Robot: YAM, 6 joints.
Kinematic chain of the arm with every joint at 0, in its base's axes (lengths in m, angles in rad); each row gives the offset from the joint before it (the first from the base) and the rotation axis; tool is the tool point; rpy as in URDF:
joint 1: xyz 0 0 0.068 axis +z
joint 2: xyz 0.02 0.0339 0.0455 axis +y
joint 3: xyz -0.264 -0.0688 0 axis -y
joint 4: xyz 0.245 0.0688 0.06 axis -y
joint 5: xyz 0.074 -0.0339 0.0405 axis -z
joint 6: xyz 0.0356 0 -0.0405 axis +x
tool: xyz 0 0 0 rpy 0 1.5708 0
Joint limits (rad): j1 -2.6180..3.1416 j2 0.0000..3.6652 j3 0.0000..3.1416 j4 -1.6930..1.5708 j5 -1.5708..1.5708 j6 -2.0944..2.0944
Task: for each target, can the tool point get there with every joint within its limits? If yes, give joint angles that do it. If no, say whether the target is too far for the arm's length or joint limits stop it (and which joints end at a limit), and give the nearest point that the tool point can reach.
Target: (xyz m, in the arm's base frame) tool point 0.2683 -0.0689 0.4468
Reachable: yes | joints -0.3644 1.5508 1.9155 -1.3142 -1.0691 0.6338
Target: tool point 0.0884 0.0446 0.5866
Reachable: yes | joints 0.2997 0.9780 1.3805 0.9466 -0.4831 -0.9925
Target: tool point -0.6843 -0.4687 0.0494
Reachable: no: too far | nearest point -0.5312 -0.3639 0.0641 | short by 0.186 m
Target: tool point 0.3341 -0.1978 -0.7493
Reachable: no: too far | nearest point 0.2724 -0.1613 -0.3739 | short by 0.382 m
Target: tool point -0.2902 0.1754 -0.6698
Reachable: no: too far | nearest point -0.2554 0.1544 -0.3769 | short by 0.296 m
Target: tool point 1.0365 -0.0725 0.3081
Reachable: no: too far | nearest point 0.6332 -0.0443 0.2309 | short by 0.412 m
